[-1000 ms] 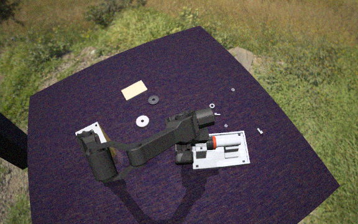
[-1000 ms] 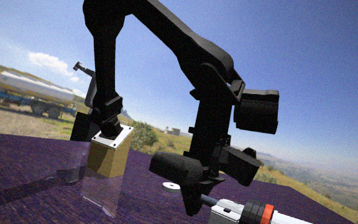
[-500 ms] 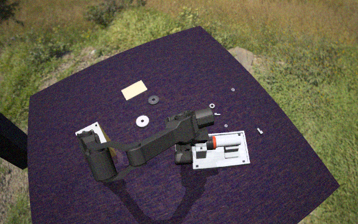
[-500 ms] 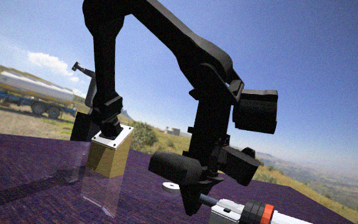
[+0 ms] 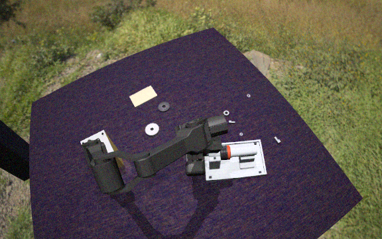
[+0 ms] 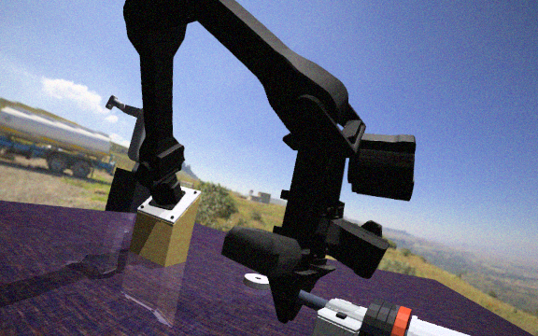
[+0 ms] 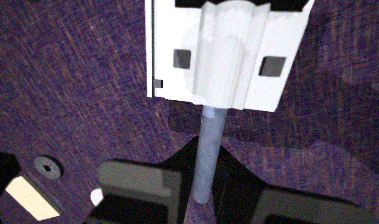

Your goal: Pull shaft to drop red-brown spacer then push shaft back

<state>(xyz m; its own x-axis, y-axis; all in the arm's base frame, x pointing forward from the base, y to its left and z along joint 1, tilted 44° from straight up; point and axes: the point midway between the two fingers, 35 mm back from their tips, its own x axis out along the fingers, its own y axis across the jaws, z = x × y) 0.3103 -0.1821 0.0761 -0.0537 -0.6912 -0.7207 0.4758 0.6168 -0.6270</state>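
The shaft lies 6 cm ahead of my gripper tip, 3 cm to the right of it and 3 cm above it. The rest, counted from my gripper tip: orange-red spacer: 10 cm ahead, 5 cm to the right, 3 cm above; then small screw: 33 cm ahead, 10 cm to the right, 4 cm below; then cream card: 4 cm behind, 44 cm to the left, 4 cm below.
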